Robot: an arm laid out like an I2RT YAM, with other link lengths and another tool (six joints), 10 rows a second.
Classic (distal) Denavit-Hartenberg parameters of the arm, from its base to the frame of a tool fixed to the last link. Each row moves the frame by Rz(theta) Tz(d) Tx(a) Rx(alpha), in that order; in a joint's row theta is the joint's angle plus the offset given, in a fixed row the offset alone. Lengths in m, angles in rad.
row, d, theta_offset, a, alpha
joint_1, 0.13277, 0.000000, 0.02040, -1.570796
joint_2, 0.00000, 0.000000, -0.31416, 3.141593
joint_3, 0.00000, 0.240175, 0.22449, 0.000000
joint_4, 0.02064, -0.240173, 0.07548, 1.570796
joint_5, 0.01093, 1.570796, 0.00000, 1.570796
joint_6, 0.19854, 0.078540, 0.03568, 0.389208
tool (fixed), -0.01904, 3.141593, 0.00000, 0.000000
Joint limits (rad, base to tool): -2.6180..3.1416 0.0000..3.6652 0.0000..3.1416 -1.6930..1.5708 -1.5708..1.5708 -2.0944..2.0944
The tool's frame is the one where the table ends.
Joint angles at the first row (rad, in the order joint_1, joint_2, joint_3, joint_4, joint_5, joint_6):
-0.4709, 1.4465, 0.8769, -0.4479, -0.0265, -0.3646
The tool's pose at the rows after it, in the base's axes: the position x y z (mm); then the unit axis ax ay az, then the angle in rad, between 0 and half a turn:
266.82 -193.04 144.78 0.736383 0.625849 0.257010 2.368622
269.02 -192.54 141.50 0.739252 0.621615 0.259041 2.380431
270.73 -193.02 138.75 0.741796 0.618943 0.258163 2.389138
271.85 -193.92 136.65 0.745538 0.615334 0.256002 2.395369
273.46 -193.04 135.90 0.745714 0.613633 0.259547 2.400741
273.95 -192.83 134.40 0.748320 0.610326 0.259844 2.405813
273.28 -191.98 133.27 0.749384 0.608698 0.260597 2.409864
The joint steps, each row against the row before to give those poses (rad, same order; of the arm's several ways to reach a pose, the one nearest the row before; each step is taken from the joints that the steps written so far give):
0.0000, 0.0229, 0.0095, 0.0000, -0.0064, 0.0113
0.0000, 0.0152, 0.0048, 0.0013, -0.0081, 0.0095
0.0000, 0.0147, 0.0058, 0.0002, -0.0019, 0.0063
0.0000, 0.0127, 0.0065, -0.0015, 0.0014, 0.0090
0.0000, 0.0050, 0.0031, 0.0001, -0.0083, 0.0031
-0.0001, 0.0061, 0.0019, -0.0002, -0.0024, 0.0076
-0.0003, 0.0001, -0.0030, 0.0001, -0.0031, 0.0033

